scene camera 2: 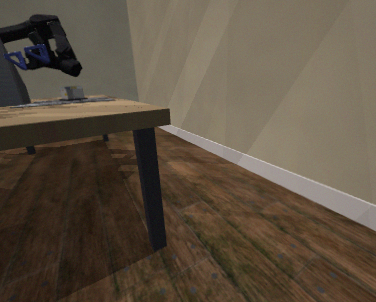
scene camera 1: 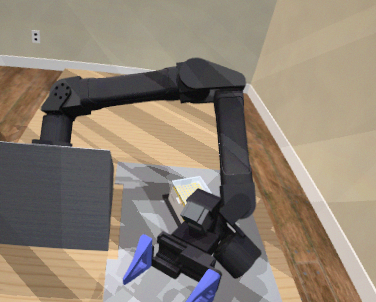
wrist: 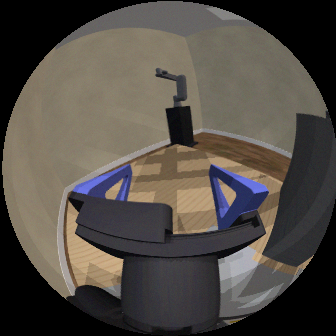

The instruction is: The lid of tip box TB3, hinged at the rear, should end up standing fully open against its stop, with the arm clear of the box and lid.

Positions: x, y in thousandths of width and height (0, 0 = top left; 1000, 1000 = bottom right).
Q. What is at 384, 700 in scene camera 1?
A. A grey mat.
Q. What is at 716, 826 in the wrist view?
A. A grey mat.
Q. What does my gripper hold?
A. Nothing.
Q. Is my gripper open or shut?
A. Open.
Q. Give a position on a white tip box TB3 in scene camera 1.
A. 467, 694
